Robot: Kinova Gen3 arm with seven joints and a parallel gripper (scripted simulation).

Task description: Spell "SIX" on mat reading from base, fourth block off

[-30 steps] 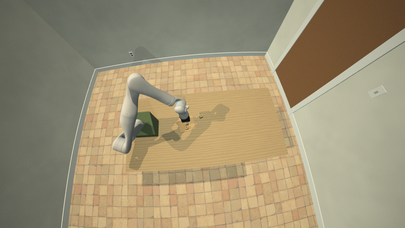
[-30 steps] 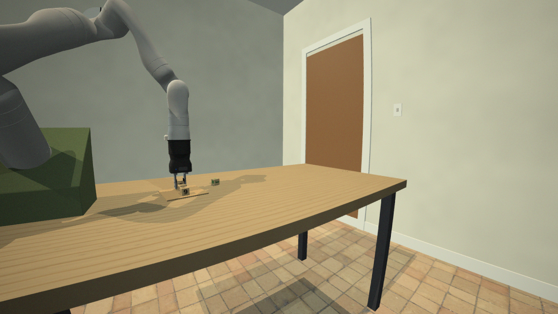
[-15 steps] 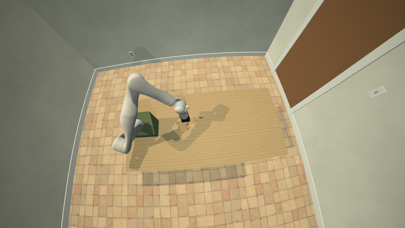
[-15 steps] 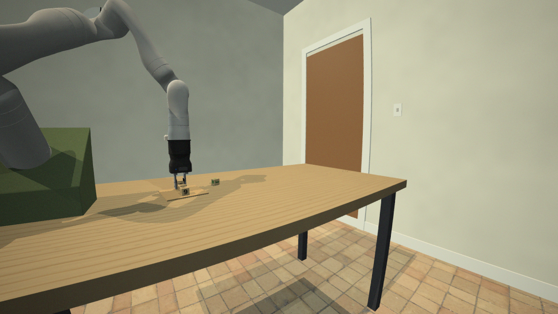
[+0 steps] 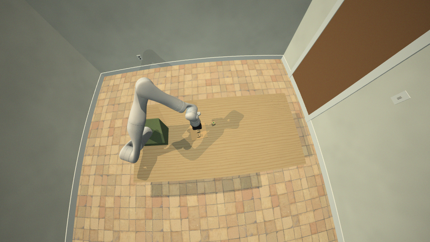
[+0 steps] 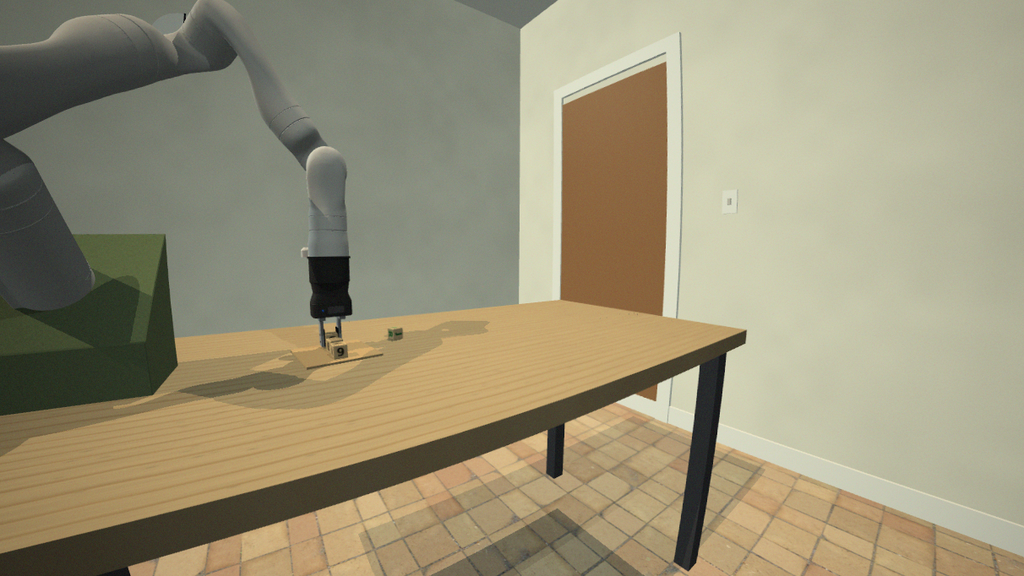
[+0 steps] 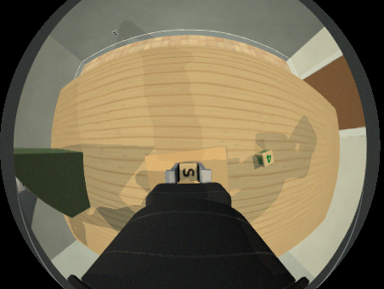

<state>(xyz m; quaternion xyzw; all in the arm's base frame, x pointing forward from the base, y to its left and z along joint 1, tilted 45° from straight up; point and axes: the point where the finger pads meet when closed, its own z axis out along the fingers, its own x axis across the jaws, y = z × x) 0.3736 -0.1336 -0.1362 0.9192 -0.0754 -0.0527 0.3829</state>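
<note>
My hand is 1 cm above the tan block. The rest, counted from my hand: tan mat (4 cm to the right, 2 cm below).
</note>
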